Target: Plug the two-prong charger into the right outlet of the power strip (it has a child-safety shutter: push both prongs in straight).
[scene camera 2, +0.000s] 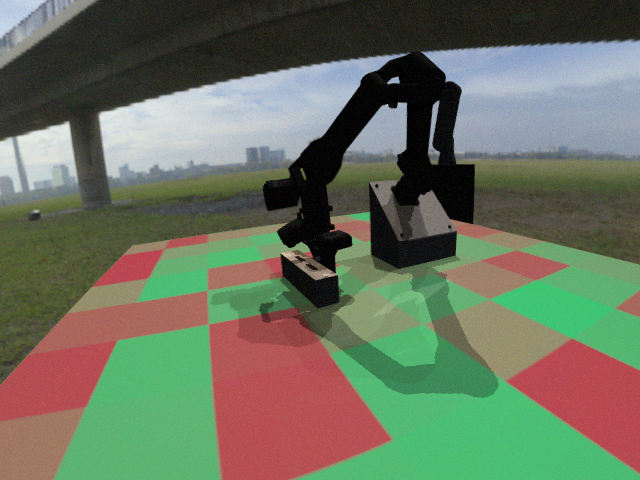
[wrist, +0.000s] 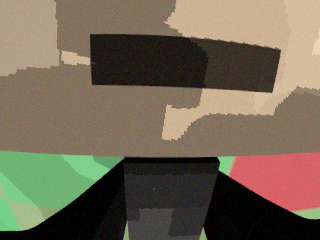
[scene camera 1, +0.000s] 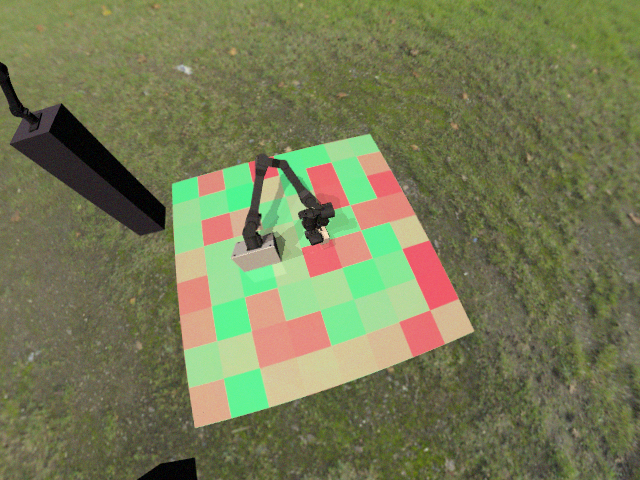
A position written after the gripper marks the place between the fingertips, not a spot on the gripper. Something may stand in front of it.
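Note:
Scene camera 2 has the gripper (scene camera 2: pixel 323 270) in it, and the wrist view shows the gripper too, at (wrist: pixel 162 167).

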